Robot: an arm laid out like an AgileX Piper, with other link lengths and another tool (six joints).
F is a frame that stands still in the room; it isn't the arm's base.
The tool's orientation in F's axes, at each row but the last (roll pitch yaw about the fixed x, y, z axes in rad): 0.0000 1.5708 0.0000; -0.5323 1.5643 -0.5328; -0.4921 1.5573 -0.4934; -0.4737 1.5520 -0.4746; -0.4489 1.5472 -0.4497; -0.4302 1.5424 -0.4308; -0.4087 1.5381 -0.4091; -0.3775 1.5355 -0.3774; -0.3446 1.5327 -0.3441; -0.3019 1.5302 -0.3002; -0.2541 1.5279 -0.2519
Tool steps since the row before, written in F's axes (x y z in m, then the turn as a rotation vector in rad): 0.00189 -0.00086 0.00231 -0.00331 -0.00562 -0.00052; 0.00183 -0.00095 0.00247 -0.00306 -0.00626 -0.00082; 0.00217 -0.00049 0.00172 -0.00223 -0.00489 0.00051; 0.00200 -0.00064 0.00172 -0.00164 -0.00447 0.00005; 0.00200 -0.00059 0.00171 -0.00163 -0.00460 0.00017; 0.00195 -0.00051 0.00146 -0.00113 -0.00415 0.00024; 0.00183 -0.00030 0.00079 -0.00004 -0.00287 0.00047; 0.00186 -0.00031 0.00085 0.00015 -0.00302 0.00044; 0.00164 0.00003 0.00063 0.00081 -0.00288 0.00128; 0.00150 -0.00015 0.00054 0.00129 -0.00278 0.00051; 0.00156 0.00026 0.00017 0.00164 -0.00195 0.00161
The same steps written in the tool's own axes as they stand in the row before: -0.00231 -0.00086 0.00189 0.00052 -0.00562 -0.00331; -0.00246 -0.00096 0.00184 0.00082 -0.00626 -0.00306; -0.00169 -0.00050 0.00219 -0.00051 -0.00490 -0.00222; -0.00168 -0.00065 0.00203 -0.00004 -0.00447 -0.00164; -0.00166 -0.00061 0.00204 -0.00016 -0.00460 -0.00162; -0.00140 -0.00053 0.00199 -0.00022 -0.00415 -0.00112; -0.00073 -0.00031 0.00185 -0.00043 -0.00288 -0.00003; -0.00078 -0.00032 0.00189 -0.00040 -0.00303 0.00016; -0.00057 0.00002 0.00166 -0.00121 -0.00290 0.00085; -0.00048 -0.00016 0.00152 -0.00043 -0.00279 0.00130; -0.00011 0.00026 0.00157 -0.00152 -0.00197 0.00170
